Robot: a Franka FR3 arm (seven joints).
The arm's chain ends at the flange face. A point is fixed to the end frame.
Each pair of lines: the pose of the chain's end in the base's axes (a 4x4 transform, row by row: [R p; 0 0 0 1], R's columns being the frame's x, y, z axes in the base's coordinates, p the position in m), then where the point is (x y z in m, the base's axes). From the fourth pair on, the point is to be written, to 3 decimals.
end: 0.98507, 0.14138, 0.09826, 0.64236; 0.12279, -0.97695, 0.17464, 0.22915; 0.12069, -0.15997, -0.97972, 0.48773; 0, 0, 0, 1
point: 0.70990 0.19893 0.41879
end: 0.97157, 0.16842, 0.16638, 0.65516; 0.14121, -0.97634, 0.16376, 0.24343; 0.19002, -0.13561, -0.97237, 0.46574; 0, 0, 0, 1
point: 0.72801 0.21349 0.40231
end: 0.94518, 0.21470, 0.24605, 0.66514; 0.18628, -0.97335, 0.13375, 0.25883; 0.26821, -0.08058, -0.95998, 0.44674; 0, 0, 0, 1
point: 0.74436 0.22943 0.39118
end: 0.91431, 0.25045, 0.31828, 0.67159; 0.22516, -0.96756, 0.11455, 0.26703; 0.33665, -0.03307, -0.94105, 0.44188; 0, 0, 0, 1
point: 0.756 0.239 0.394
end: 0.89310, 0.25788, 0.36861, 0.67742; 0.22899, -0.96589, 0.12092, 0.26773; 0.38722, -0.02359, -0.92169, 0.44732; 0, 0, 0, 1
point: 0.764 0.240 0.404
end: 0.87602, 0.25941, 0.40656, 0.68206; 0.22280, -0.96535, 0.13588, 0.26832; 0.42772, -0.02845, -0.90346, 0.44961; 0, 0, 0, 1
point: 0.771 0.241 0.409
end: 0.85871, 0.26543, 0.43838, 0.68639; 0.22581, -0.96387, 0.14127, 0.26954; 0.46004, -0.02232, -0.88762, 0.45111; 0, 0, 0, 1
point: 0.777 0.243 0.414
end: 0.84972, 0.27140, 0.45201, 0.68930; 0.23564, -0.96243, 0.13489, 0.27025; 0.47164, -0.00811, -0.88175, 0.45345; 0, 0, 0, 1
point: 0.780 0.244 0.418
